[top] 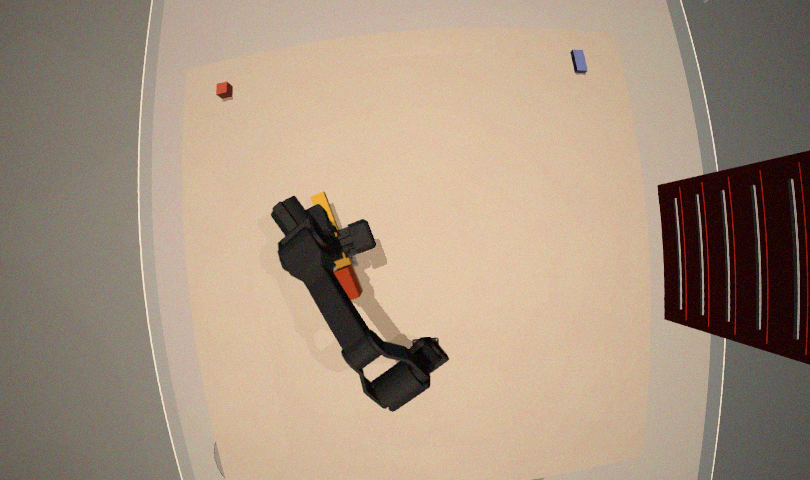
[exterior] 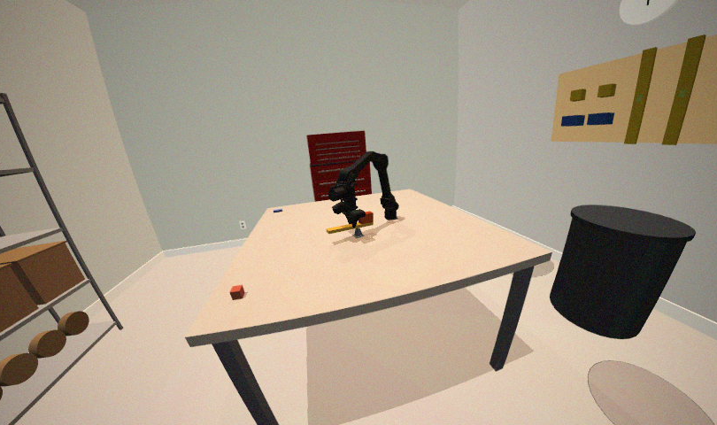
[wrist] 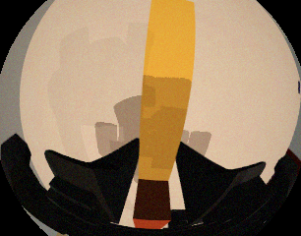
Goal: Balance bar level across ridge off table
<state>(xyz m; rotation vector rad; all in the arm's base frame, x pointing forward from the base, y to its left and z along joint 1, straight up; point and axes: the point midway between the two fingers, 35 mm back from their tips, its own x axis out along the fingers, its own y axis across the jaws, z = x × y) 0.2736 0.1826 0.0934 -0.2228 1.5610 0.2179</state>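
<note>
My gripper tip is now 30 mm past the ridge, 10 mm to the left of it and 10 mm above it. Round my gripper tip: small red cube: 470 mm ahead, 320 mm to the left, 40 mm below; blue block: 680 mm to the right, 470 mm ahead, 50 mm below.
</note>
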